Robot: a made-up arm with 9 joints. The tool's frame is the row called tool.
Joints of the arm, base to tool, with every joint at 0 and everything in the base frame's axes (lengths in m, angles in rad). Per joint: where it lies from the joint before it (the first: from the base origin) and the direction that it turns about. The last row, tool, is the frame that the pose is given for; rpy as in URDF.
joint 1: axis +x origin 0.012 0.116 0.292
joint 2: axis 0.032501 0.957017 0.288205 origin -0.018 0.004 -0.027
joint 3: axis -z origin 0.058 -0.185 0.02
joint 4: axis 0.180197 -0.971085 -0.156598 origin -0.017 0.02 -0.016
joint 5: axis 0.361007 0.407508 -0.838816 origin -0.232 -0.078 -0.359
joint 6: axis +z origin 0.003 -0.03 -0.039
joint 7: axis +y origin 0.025 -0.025 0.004
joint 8: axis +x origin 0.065 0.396 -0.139
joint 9: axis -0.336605 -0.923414 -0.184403 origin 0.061 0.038 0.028
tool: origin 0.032 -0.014 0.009 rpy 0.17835 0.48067 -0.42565
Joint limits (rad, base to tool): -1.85..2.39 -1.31..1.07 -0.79..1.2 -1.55..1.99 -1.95..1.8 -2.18..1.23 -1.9..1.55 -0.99..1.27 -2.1..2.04
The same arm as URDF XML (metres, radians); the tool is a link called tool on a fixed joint. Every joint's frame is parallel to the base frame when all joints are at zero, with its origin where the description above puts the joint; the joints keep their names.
<robot name="arm">
  <joint name="joint 1" type="revolute">
    <parent link="base_link"/>
    <child link="link1"/>
    <origin xyz="0.012 0.116 0.292" rpy="0 0 0"/>
    <axis xyz="1 0 0"/>
    <limit lower="-1.85" upper="2.39"/>
  </joint>
  <joint name="joint 2" type="revolute">
    <parent link="link1"/>
    <child link="link2"/>
    <origin xyz="-0.018 0.004 -0.027" rpy="0 0 0"/>
    <axis xyz="0.032501 0.957017 0.288205"/>
    <limit lower="-1.31" upper="1.07"/>
  </joint>
  <joint name="joint 3" type="revolute">
    <parent link="link2"/>
    <child link="link3"/>
    <origin xyz="0.058 -0.185 0.02" rpy="0 0 0"/>
    <axis xyz="0 0 -1"/>
    <limit lower="-0.79" upper="1.2"/>
  </joint>
  <joint name="joint 4" type="revolute">
    <parent link="link3"/>
    <child link="link4"/>
    <origin xyz="-0.017 0.02 -0.016" rpy="0 0 0"/>
    <axis xyz="0.180197 -0.971085 -0.156598"/>
    <limit lower="-1.55" upper="1.99"/>
  </joint>
  <joint name="joint 5" type="revolute">
    <parent link="link4"/>
    <child link="link5"/>
    <origin xyz="-0.232 -0.078 -0.359" rpy="0 0 0"/>
    <axis xyz="0.361007 0.407508 -0.838816"/>
    <limit lower="-1.95" upper="1.8"/>
  </joint>
  <joint name="joint 6" type="revolute">
    <parent link="link5"/>
    <child link="link6"/>
    <origin xyz="0.003 -0.03 -0.039" rpy="0 0 0"/>
    <axis xyz="0 0 1"/>
    <limit lower="-2.18" upper="1.23"/>
  </joint>
  <joint name="joint 7" type="revolute">
    <parent link="link6"/>
    <child link="link7"/>
    <origin xyz="0.025 -0.025 0.004" rpy="0 0 0"/>
    <axis xyz="0 1 0"/>
    <limit lower="-1.9" upper="1.55"/>
  </joint>
  <joint name="joint 8" type="revolute">
    <parent link="link7"/>
    <child link="link8"/>
    <origin xyz="0.065 0.396 -0.139" rpy="0 0 0"/>
    <axis xyz="1 0 0"/>
    <limit lower="-0.99" upper="1.27"/>
  </joint>
  <joint name="joint 9" type="revolute">
    <parent link="link8"/>
    <child link="link9"/>
    <origin xyz="0.061 0.038 0.028" rpy="0 0 0"/>
    <axis xyz="-0.336605 -0.923414 -0.184403"/>
    <limit lower="-2.1" upper="2.04"/>
  </joint>
  <joint name="tool_fixed" type="fixed">
    <parent link="link9"/>
    <child link="tool"/>
    <origin xyz="0.032 -0.014 0.009" rpy="0.1783 0.4807 -0.4256"/>
  </joint>
  <link name="base_link"/>
  <link name="link1"/>
  <link name="link2"/>
  <link name="link3"/>
  <link name="link4"/>
  <link name="link5"/>
  <link name="link6"/>
  <link name="link7"/>
  <link name="link8"/>
  <link name="link9"/>
  <link name="tool"/>
</robot>

